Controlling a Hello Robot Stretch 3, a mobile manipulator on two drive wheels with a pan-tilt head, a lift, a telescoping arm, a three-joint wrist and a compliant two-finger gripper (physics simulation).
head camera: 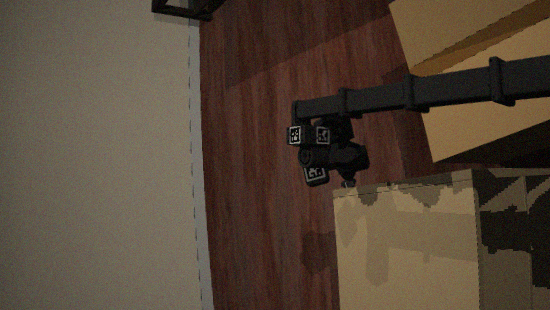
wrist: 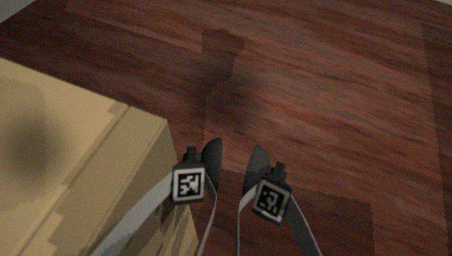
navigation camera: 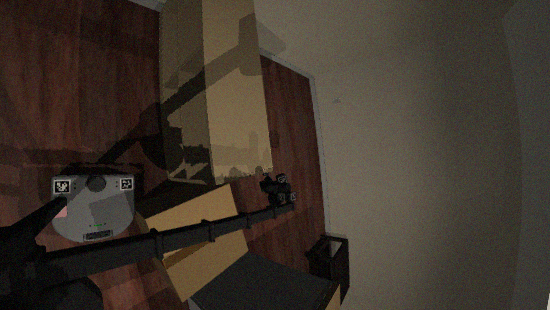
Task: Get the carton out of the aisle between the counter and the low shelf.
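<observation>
There is my gripper (head camera: 347,178), and the wrist view gives me the gripper (wrist: 235,158) as well. I can see a low shelf (head camera: 471,232) too; the navigation camera view shows the shelf (navigation camera: 214,124), and so does the wrist view, with the shelf (wrist: 83,160). A tan carton (head camera: 433,44) is visible to me, again as the carton (navigation camera: 187,205), but in the wrist view the carton is out of frame. And the navigation camera view shows me a black frame (navigation camera: 340,261).
</observation>
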